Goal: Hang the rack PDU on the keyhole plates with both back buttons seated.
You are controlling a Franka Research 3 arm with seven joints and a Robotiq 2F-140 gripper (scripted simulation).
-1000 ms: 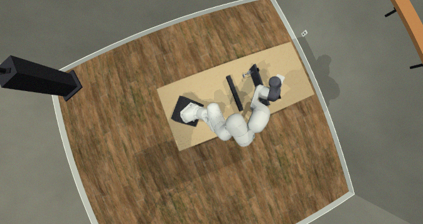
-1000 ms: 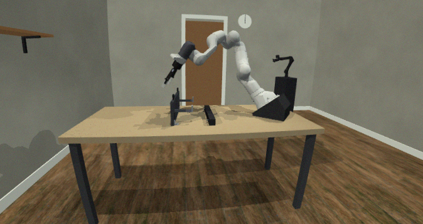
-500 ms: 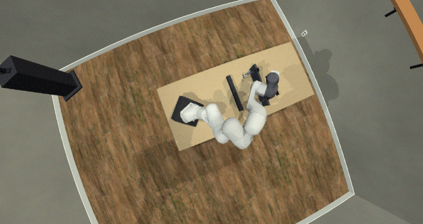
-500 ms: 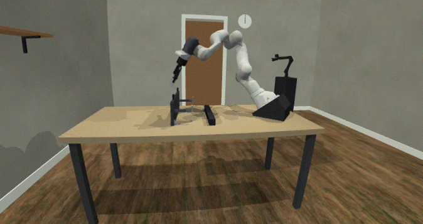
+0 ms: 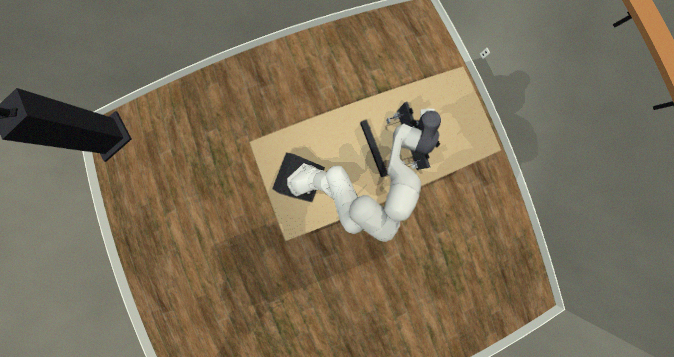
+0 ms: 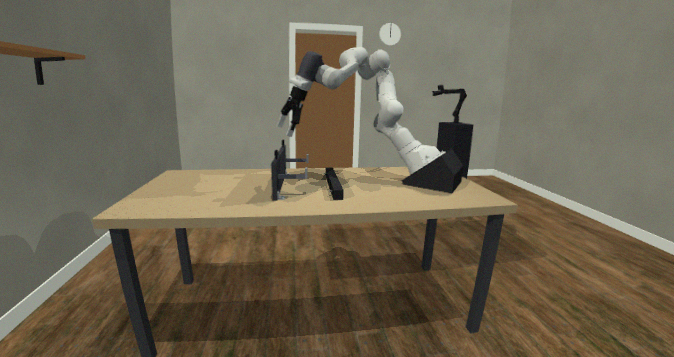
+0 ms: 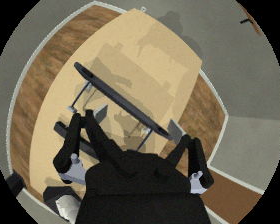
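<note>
Now: the rack PDU 200 mm behind my hand, 110 mm to the left of it and 260 mm below it. The rest, counted from my hand: stand 30 mm ahead, 20 mm to the left, 190 mm below.
</note>
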